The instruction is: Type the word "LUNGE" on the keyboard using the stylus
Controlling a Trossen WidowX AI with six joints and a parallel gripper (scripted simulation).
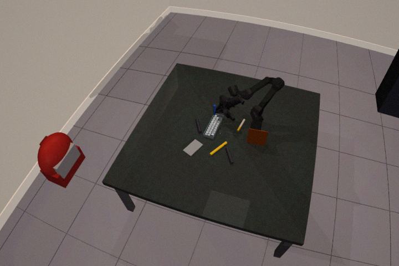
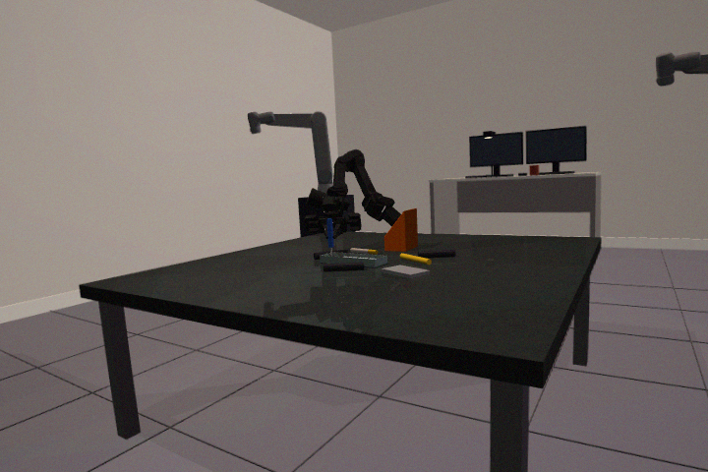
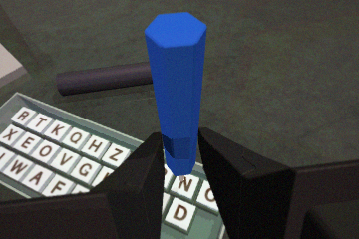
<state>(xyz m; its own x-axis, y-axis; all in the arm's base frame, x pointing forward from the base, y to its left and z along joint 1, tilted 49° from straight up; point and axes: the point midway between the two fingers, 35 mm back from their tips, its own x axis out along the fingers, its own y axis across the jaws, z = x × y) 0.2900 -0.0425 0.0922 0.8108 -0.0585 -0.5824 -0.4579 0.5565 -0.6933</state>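
Right now the L key is 20 mm behind my gripper tip, 50 mm to the left of it and 70 mm below it. The rest, counted from my gripper tip: blue stylus: 20 mm below; white marker: 200 mm behind, 10 mm to the left, 80 mm below; yellow marker: 110 mm behind, 250 mm to the left, 70 mm below.
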